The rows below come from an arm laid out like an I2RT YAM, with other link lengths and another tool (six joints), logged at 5 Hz.
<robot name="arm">
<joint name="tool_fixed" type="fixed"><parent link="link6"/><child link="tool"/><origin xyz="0.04 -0.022 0.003" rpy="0.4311 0 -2.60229"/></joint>
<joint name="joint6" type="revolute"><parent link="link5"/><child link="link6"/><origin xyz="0 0.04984 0.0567" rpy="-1.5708 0 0"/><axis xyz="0 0 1"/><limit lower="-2.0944" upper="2.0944"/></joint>
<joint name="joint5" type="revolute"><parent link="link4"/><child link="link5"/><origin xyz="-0.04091 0.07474 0.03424" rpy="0 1.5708 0"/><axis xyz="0 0 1"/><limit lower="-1.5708" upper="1.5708"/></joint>
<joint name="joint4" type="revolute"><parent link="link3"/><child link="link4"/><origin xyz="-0.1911 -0.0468 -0.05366" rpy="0 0 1.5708"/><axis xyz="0 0 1"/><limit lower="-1.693" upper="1.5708"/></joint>
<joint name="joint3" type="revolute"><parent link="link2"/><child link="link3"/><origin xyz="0.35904 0 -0.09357" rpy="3.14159 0 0"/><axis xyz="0 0 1"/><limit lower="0" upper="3.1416"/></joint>
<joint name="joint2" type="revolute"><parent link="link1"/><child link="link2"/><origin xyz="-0.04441 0.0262 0.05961" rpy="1.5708 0 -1.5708"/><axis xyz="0 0 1"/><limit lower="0" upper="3.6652"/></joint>
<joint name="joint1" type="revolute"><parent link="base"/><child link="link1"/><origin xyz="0 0 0.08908" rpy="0 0 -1.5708"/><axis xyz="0 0 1"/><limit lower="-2.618" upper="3.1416"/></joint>
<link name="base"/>
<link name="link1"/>
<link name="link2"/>
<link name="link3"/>
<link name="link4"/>
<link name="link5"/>
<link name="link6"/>
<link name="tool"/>
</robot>
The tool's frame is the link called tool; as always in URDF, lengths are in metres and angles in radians.
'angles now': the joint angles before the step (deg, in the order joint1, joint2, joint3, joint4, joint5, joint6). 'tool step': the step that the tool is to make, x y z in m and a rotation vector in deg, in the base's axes. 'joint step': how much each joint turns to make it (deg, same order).
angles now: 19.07 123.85 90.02 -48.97 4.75 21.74
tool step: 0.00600 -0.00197 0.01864 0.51 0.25 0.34
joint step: -0.61 0.00 5.57 -5.57 -0.68 -0.88
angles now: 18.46 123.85 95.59 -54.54 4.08 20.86
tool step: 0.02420 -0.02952 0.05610 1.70 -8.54 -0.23
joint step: -4.74 -1.79 12.94 -5.73 -0.20 -4.57
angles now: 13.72 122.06 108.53 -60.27 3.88 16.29
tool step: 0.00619 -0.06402 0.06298 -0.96 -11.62 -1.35
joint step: -8.49 -3.98 10.12 -2.25 -0.02 -7.67
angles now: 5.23 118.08 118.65 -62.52 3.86 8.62
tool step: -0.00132 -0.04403 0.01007 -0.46 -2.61 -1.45
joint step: -6.09 -0.96 0.85 1.01 -1.80 -4.32
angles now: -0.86 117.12 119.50 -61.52 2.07 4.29
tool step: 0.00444 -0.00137 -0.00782 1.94 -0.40 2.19
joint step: -0.51 0.61 -1.70 2.69 -3.06 -1.30
